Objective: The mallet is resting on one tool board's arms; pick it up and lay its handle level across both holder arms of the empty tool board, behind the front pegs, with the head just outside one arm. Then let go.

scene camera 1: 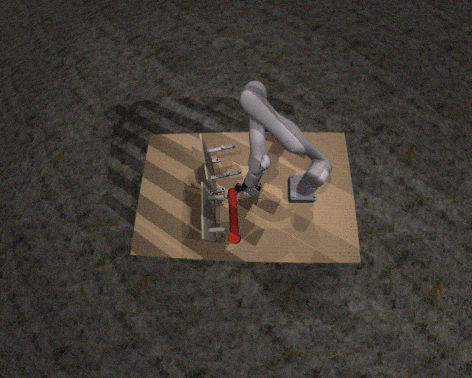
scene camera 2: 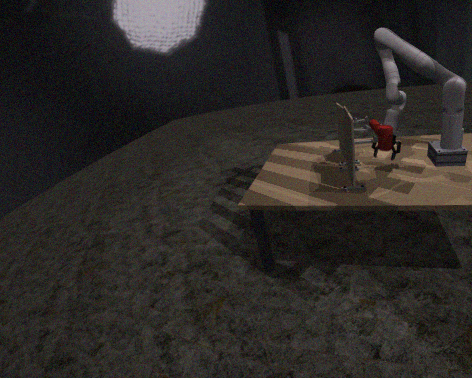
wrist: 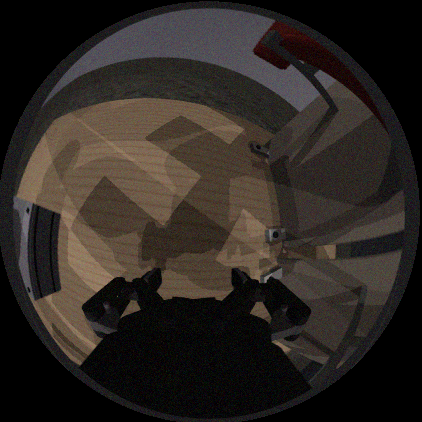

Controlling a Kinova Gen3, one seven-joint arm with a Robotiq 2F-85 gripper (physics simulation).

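Frame: origin at the arm's base, x right, y ahead, z up, level; millimetres.
Where they show: gripper, fingertip midpoint: [scene camera 2: 383, 158] [wrist: 195, 276]; arm's base at its link origin: [scene camera 1: 304, 188] [scene camera 2: 449, 146].
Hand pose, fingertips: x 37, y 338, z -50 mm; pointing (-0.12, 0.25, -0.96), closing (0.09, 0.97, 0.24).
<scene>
Each offset is from my fingertips to the top centre of the thing. "pt": to the spot under its first point. Level surfaces: height alone.
The red mallet @[dx -160, dy +75, dz +255 mm] [scene camera 1: 233, 212] [scene camera 2: 384, 137] [wrist: 325, 55] lies across both holder arms of the nearer tool board [scene camera 1: 208, 220] [scene camera 2: 346, 145] [wrist: 345, 150], its head outside the near arm. The empty tool board [scene camera 1: 205, 155] stands farther back, angled; its two arms, one at the far end @[pt dx +226, dy +100, dz +154 mm] [scene camera 1: 221, 149] and one toward the middle [scene camera 1: 226, 175], carry nothing. My gripper [scene camera 1: 248, 189] [scene camera 2: 384, 156] [wrist: 195, 276] is open and empty, near the handle's free end on the robot's side. Its fingertips show below the mallet head in the second scene view, where the head partly hides the gripper.
The wooden table @[dz -30 mm] [scene camera 1: 300, 240] [scene camera 2: 295, 192] [wrist: 120, 165] carries both boards and their small feet. The robot base [scene camera 1: 303, 189] [scene camera 2: 447, 154] [wrist: 45, 250] is bolted to the right. The boards nearly meet at a narrow gap, and their arms project toward the gripper.
</scene>
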